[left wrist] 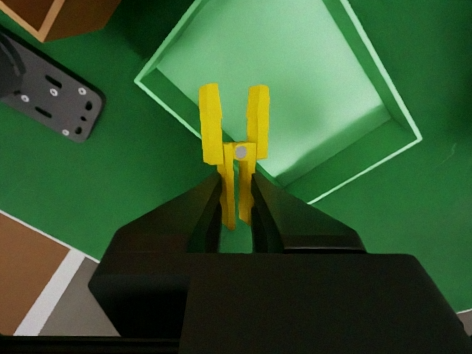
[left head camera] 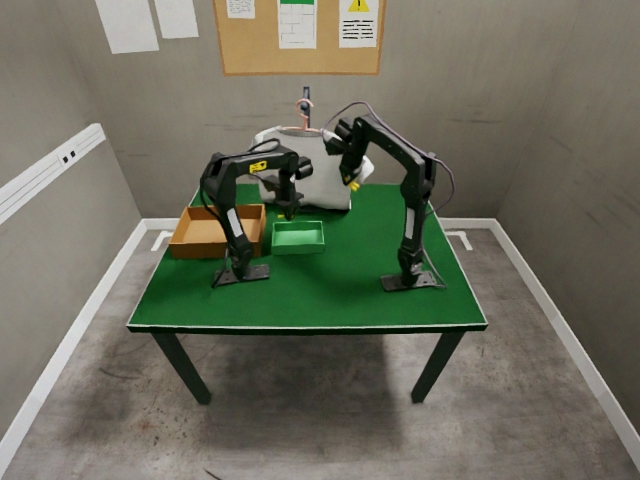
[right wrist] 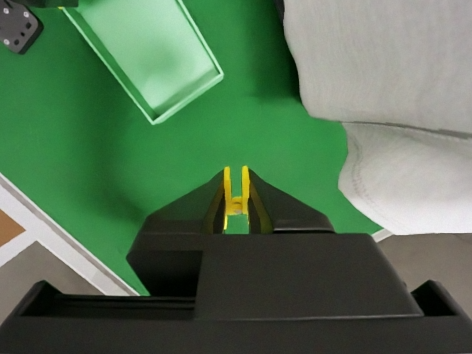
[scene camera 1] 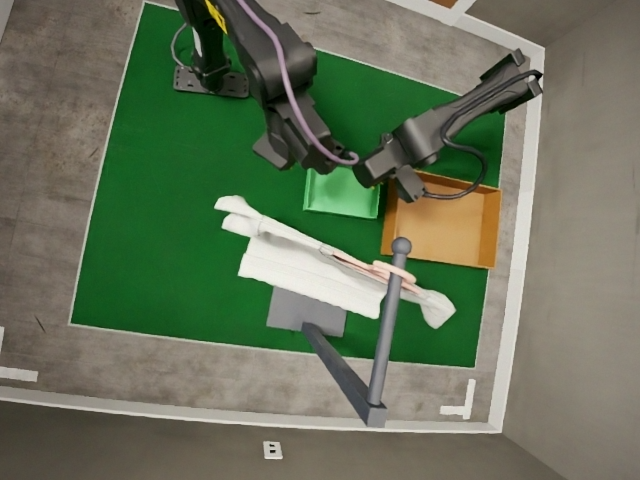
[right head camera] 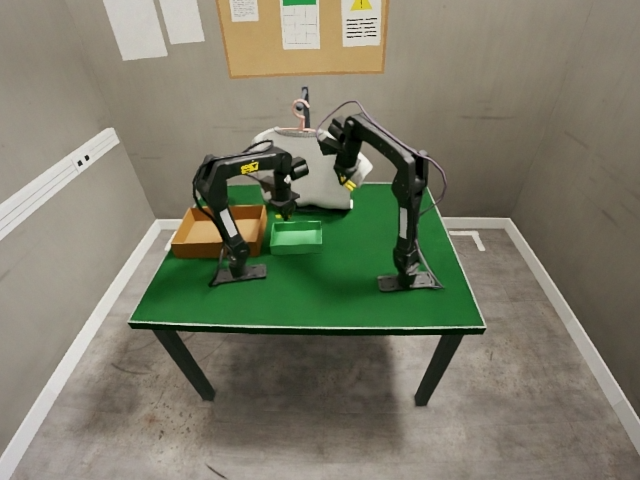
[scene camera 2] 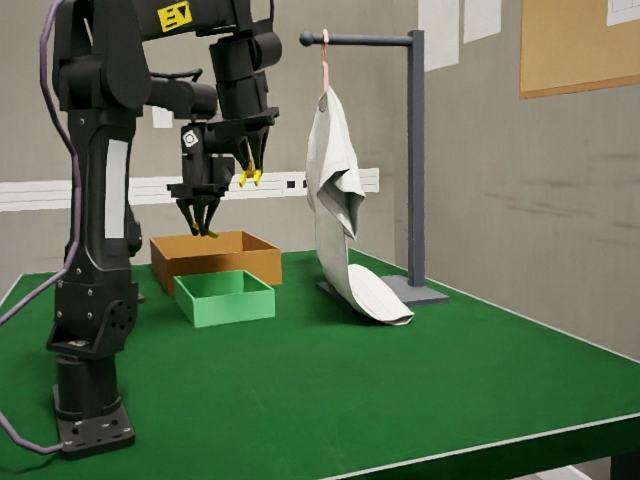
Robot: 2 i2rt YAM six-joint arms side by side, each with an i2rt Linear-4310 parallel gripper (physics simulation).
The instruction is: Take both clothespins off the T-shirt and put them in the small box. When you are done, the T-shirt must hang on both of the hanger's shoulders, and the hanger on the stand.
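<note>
My left gripper (left head camera: 289, 212) (scene camera 2: 200, 227) (left wrist: 236, 177) is shut on a yellow clothespin (left wrist: 241, 151) (scene camera 2: 211, 234), above a wall of the small green box (left head camera: 298, 246) (scene camera 2: 232, 310) (left wrist: 370, 45). My right gripper (scene camera 2: 253, 167) (right wrist: 236, 176) is shut on the other yellow clothespin (right wrist: 237, 206) (left head camera: 353, 186), higher up, between the small box and the T-shirt. The grey-white T-shirt (left head camera: 330, 170) (scene camera 1: 310, 279) (scene camera 2: 328, 232) hangs on the pink hanger (left head camera: 305, 119) (scene camera 2: 325, 77), its hem folded on the table. The hanger's hook is over the stand's bar (scene camera 2: 367, 39). My right arm partly hides one shoulder.
A larger orange-brown box (left head camera: 214, 251) (scene camera 1: 439, 258) stands beside the small box, on the left in the left head camera. The stand's upright (scene camera 2: 416, 155) rises behind the T-shirt. Both arms stand on the green table (left head camera: 320, 299).
</note>
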